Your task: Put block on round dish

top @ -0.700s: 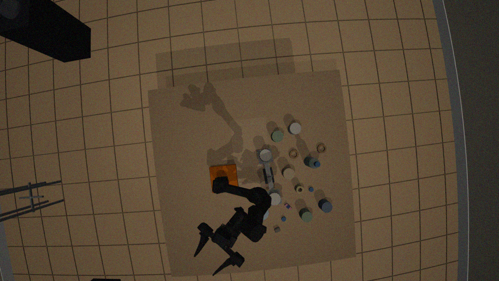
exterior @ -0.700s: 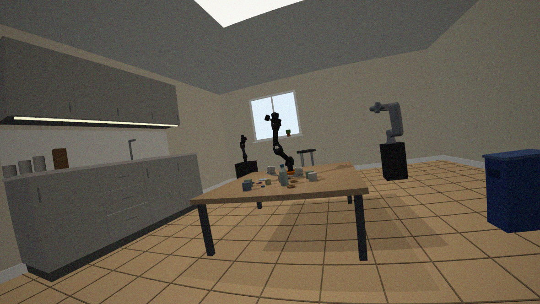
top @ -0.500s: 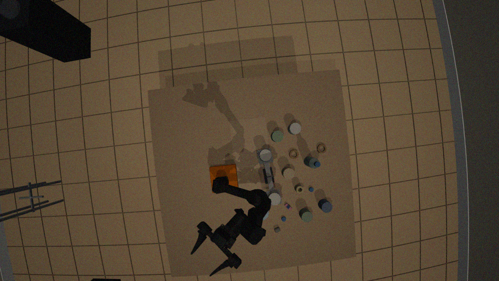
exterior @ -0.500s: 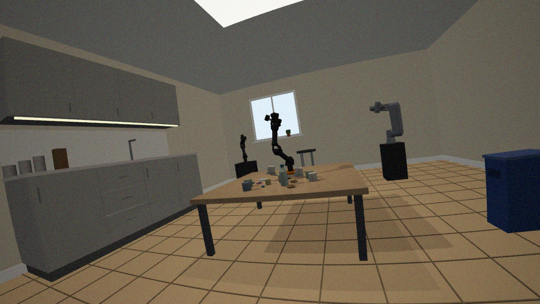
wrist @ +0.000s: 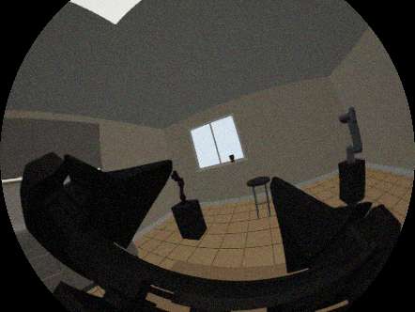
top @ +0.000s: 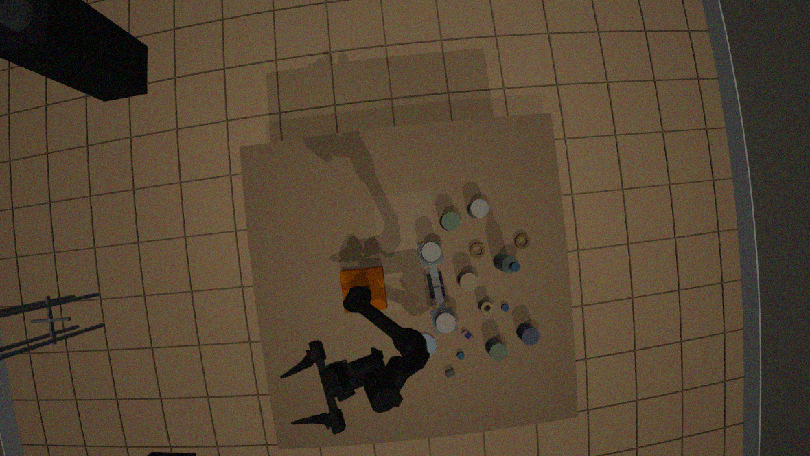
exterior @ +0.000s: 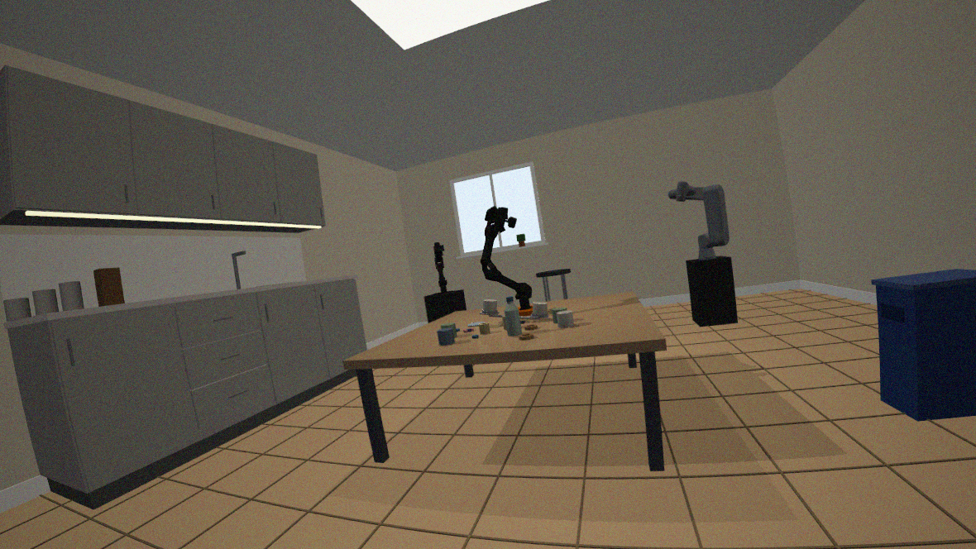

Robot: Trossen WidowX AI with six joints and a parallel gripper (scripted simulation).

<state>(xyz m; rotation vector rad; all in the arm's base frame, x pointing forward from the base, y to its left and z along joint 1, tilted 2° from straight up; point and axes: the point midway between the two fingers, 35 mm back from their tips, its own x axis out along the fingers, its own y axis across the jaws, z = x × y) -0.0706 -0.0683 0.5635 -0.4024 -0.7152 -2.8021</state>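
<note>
My gripper tip is now 36 cm short of the grey block, 23 cm to the right of it and 56 cm above it. From my gripper tip the other things lie so: grey balance (38 cm ahead, 10 cm to the left, 57 cm below); then round light-blue dish (31 cm ahead, 15 cm to the right, 60 cm below); then tan cylinder (48 cm ahead, 10 cm to the left, 57 cm below).
</note>
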